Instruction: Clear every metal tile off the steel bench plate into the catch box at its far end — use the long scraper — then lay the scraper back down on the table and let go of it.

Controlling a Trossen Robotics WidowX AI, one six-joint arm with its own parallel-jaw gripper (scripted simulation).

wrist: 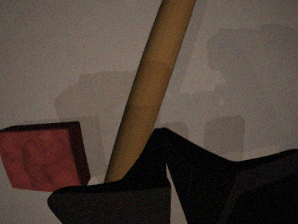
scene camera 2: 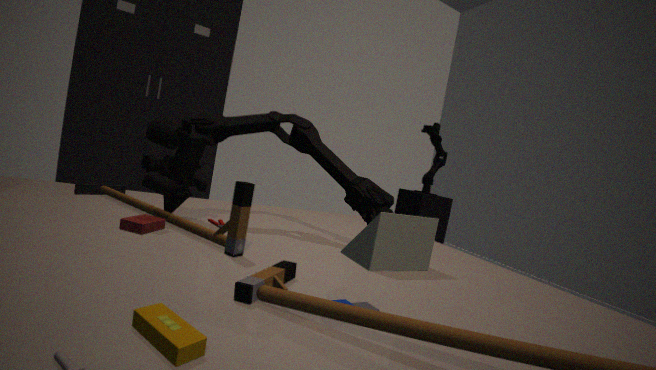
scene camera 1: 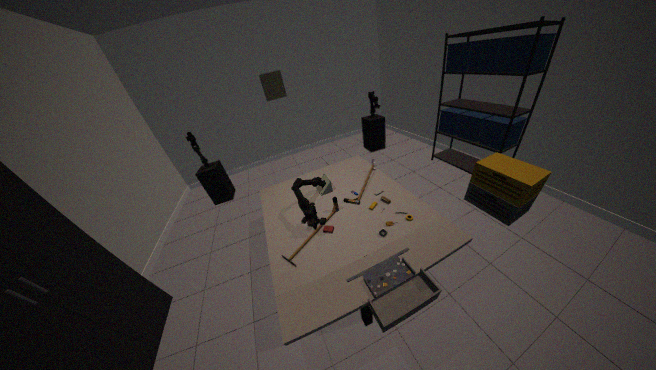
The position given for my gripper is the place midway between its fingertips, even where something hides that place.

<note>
In view: my gripper (scene camera 2: 166, 215) and a long scraper (scene camera 2: 234, 243).
My gripper also shows in the wrist view (wrist: 159, 133).
</note>
